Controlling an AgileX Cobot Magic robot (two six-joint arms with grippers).
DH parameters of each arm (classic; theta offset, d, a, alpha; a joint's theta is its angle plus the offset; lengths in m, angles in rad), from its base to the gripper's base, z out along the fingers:
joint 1: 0 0.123 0 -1.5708
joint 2: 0.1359 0 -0.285 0
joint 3: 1.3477 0 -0.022 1.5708
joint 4: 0 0.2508 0 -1.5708
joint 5: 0 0 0.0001 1.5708
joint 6: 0 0.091 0 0
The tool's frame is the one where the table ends.
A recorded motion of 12 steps. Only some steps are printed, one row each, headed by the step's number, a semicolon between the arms.
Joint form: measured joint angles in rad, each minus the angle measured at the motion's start. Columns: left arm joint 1, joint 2, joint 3, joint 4, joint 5, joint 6; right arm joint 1, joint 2, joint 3, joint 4, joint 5, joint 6.
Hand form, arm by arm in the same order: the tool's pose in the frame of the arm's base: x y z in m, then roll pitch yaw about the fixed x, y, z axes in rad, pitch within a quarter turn. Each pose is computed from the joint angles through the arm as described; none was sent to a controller.
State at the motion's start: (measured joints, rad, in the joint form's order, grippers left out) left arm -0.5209 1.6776 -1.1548 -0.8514 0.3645 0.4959; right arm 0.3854 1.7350 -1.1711 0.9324 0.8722 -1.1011
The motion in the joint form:
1: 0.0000 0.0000 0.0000 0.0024 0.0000 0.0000; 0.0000 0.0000 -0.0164 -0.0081 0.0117 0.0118
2: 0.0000 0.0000 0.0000 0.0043 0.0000 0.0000; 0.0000 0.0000 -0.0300 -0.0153 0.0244 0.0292
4: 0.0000 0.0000 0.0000 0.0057 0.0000 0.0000; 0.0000 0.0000 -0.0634 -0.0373 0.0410 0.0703
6: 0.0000 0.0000 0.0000 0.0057 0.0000 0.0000; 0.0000 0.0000 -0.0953 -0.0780 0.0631 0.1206
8: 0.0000 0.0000 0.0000 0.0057 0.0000 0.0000; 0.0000 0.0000 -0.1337 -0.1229 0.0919 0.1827
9: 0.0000 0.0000 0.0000 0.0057 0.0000 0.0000; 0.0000 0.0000 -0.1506 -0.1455 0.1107 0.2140
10: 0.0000 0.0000 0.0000 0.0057 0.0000 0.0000; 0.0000 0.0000 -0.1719 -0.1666 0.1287 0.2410
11: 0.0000 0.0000 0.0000 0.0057 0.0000 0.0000; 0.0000 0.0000 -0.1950 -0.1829 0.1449 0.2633
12: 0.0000 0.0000 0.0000 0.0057 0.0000 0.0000; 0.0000 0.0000 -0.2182 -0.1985 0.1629 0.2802
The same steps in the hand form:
1: 0.3115 -0.2069 0.2584 -2.5551 0.7529 3.0480; 0.3046 0.1842 0.2400 2.6979 0.6857 -2.3589
2: 0.3115 -0.2068 0.2584 -2.5573 0.7536 3.0458; 0.3053 0.1848 0.2432 2.6904 0.6829 -2.3635
4: 0.3115 -0.2068 0.2583 -2.5589 0.7541 3.0441; 0.3083 0.1858 0.2511 2.6891 0.6809 -2.3720
6: 0.3115 -0.2068 0.2583 -2.5589 0.7541 3.0441; 0.3104 0.1856 0.2576 2.6982 0.6639 -2.3704
8: 0.3115 -0.2068 0.2583 -2.5589 0.7541 3.0441; 0.3126 0.1852 0.2656 2.7044 0.6421 -2.3754
9: 0.3115 -0.2068 0.2583 -2.5589 0.7541 3.0441; 0.3129 0.1849 0.2689 2.7048 0.6261 -2.3779
10: 0.3115 -0.2068 0.2583 -2.5589 0.7541 3.0441; 0.3139 0.1847 0.2736 2.7095 0.6166 -2.3765
11: 0.3115 -0.2068 0.2583 -2.5589 0.7541 3.0441; 0.3151 0.1848 0.2789 2.7144 0.6133 -2.3749
12: 0.3115 -0.2068 0.2583 -2.5589 0.7541 3.0441; 0.3160 0.1848 0.2844 2.7215 0.6111 -2.3675

